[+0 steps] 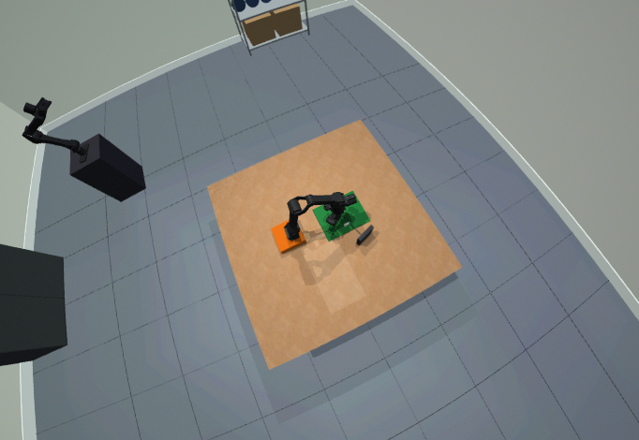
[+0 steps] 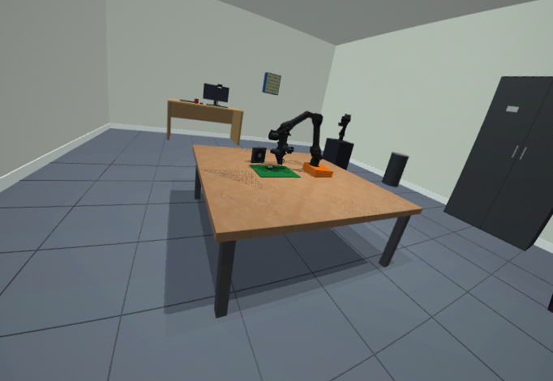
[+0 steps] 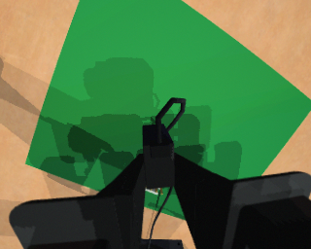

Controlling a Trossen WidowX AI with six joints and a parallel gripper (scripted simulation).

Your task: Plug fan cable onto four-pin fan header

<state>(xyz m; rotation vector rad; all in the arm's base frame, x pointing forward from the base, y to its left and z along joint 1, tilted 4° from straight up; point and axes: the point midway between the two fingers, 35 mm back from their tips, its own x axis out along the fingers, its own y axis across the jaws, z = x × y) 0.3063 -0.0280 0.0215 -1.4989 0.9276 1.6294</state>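
Right now my gripper tip is 3 cm short of the white four-pin header, 6 cm to the left of it and 6 cm above it. Also, from my gripper tip: black fan (8 cm ahead, 18 cm to the right); then black plug (1 cm to the left, 1 cm above); then green board (3 cm ahead, 1 cm to the left, 8 cm below).
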